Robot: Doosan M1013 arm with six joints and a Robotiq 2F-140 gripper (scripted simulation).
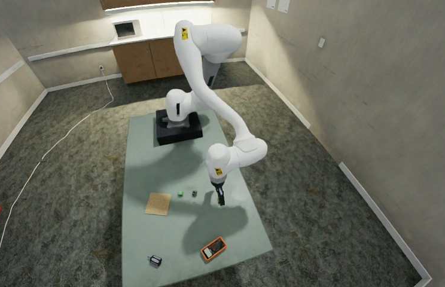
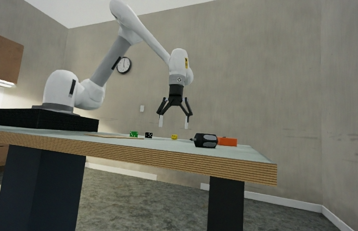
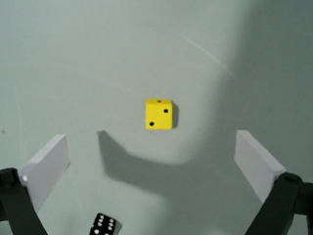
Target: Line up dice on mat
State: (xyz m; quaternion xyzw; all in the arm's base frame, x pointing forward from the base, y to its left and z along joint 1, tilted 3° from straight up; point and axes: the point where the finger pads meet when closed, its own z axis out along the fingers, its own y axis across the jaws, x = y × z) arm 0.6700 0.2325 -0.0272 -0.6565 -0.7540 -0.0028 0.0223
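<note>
Now: hand 2 cm to the right of the yellow die and 6 cm above it. Round my hand: orange-cased handheld device: 29 cm ahead, 6 cm to the right, 5 cm below; then black die: 5 cm behind, 14 cm to the right, 6 cm below; then green die: 6 cm behind, 23 cm to the right, 6 cm below.
</note>
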